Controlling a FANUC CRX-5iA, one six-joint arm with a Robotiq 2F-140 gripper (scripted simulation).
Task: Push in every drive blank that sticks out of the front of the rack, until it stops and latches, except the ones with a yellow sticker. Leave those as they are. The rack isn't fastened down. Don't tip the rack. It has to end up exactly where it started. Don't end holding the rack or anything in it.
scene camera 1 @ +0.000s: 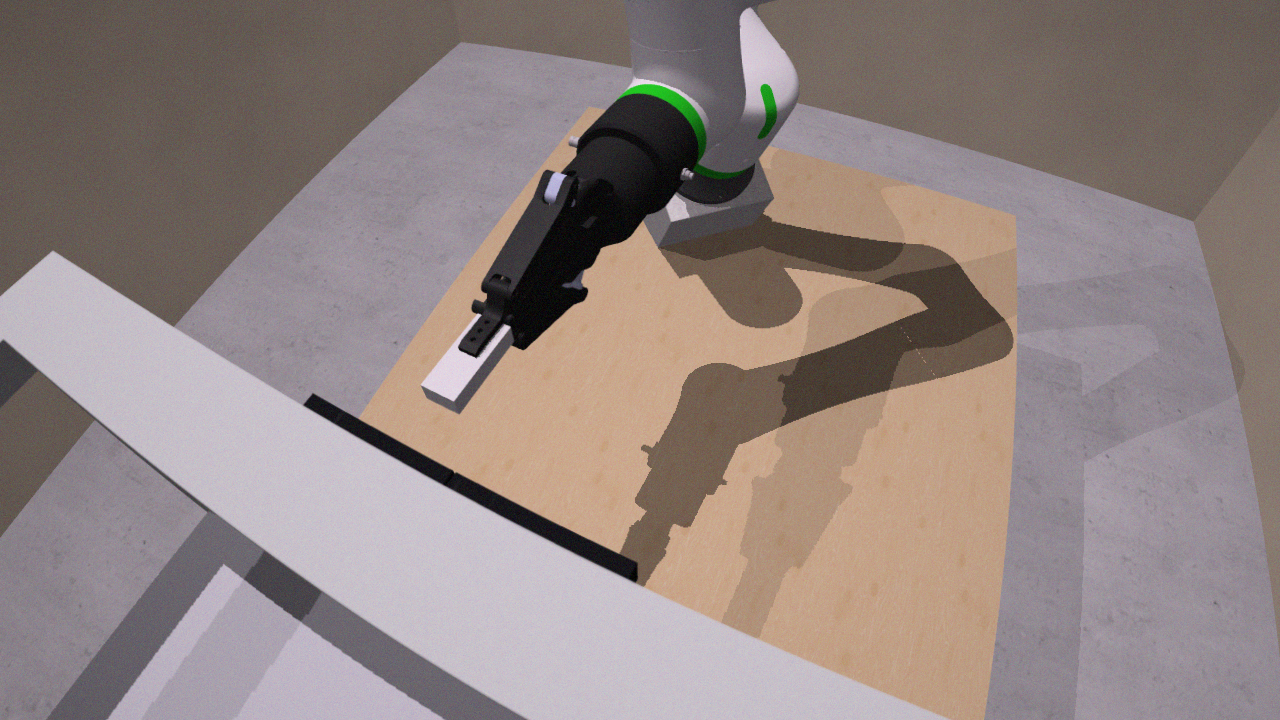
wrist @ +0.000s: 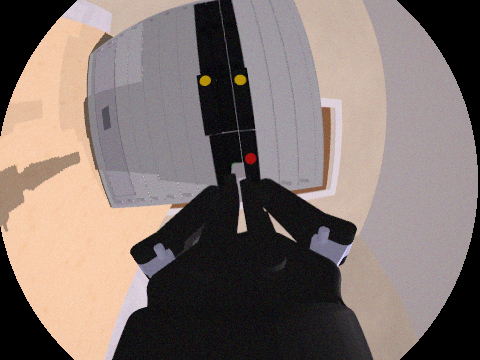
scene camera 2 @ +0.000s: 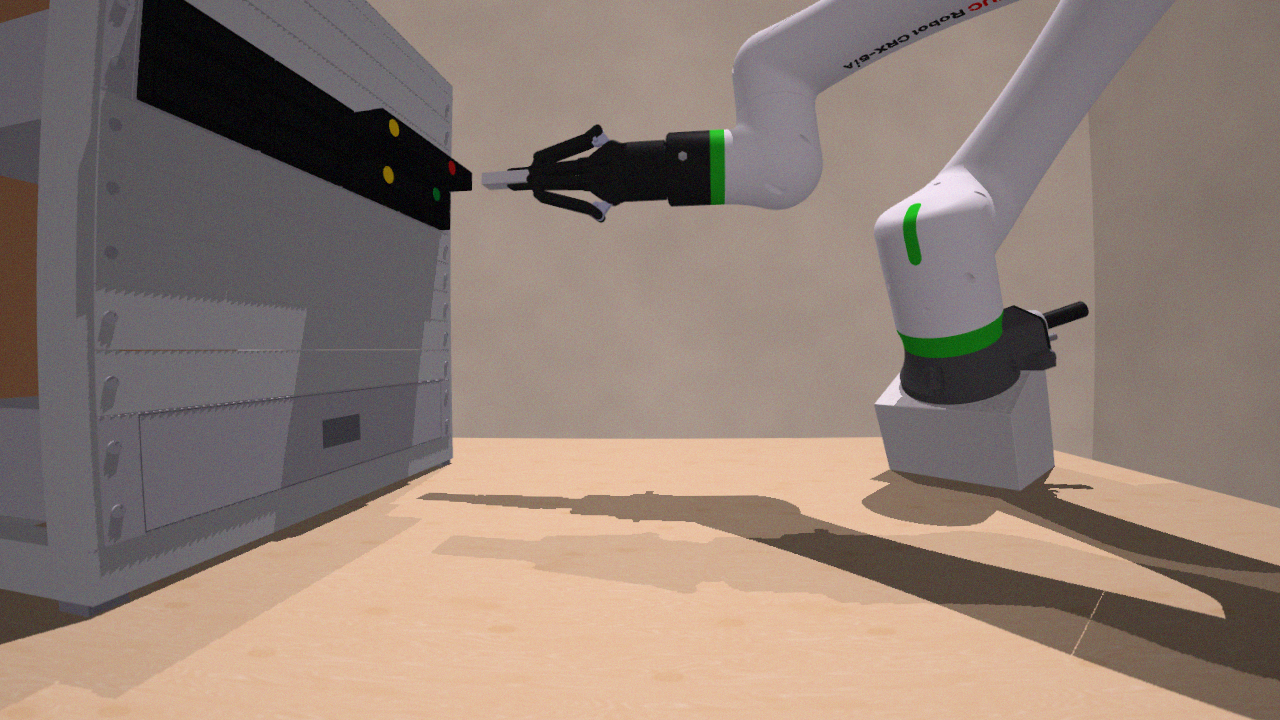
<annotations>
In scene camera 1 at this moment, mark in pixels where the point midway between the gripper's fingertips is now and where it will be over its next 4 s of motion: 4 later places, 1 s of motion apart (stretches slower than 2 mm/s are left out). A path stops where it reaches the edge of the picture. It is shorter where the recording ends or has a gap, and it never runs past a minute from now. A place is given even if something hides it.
The gripper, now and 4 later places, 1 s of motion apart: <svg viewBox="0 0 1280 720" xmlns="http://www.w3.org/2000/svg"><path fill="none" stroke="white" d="M439 399L391 432L374 456L361 472L355 480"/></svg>
</annotations>
